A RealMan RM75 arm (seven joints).
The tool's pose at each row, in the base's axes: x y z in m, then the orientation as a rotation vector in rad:
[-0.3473 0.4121 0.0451 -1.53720 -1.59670 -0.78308]
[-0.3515 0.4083 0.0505 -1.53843 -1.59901 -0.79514]
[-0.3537 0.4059 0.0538 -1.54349 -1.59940 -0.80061]
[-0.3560 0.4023 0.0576 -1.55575 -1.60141 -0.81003]
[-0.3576 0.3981 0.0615 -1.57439 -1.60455 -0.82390]
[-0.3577 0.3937 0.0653 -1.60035 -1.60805 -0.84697]
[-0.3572 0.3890 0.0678 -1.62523 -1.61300 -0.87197]
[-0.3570 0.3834 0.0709 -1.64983 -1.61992 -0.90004]
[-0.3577 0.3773 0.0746 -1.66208 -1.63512 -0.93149]
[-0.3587 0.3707 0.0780 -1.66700 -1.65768 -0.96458]
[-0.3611 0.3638 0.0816 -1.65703 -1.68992 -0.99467]
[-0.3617 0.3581 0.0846 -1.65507 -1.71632 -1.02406]
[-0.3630 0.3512 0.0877 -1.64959 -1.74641 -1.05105]
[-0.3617 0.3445 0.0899 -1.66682 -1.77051 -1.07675]
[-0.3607 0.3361 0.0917 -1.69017 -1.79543 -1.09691]
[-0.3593 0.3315 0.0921 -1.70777 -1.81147 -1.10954]
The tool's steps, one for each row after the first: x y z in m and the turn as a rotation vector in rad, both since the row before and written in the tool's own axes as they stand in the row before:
[0.0025 -0.0049 -0.0055 -0.00867 0.00167 -0.00562]
[0.0015 -0.0026 -0.0035 -0.00658 -0.00134 -0.00062]
[0.0013 -0.0028 -0.0048 -0.01353 -0.00514 -0.00075]
[0.0011 -0.0021 -0.0055 -0.02026 -0.00808 -0.00107]
[0.0009 -0.0005 -0.0057 -0.03054 -0.00971 -0.00243]
[-0.0004 0.0003 -0.0053 -0.03119 -0.00956 -0.00453]
[-0.0005 0.0002 -0.0064 -0.03308 -0.00983 -0.00710]
[-0.0003 -0.0005 -0.0071 -0.02861 -0.00650 -0.01733]
[-0.0009 -0.0006 -0.0074 -0.02598 -0.00607 -0.02474]
[-0.0009 -0.0018 -0.0079 -0.01645 -0.00364 -0.03413]
[-0.0008 0.0000 -0.0064 -0.02018 -0.00588 -0.02769]
[-0.0013 -0.0005 -0.0075 -0.01707 -0.00666 -0.03018]
[-0.0023 0.0020 -0.0065 -0.02752 -0.01812 -0.01954]
[-0.0038 0.0018 -0.0076 -0.02680 -0.02377 -0.01673]
[-0.0028 0.0017 -0.0036 -0.01825 -0.01703 -0.01001]

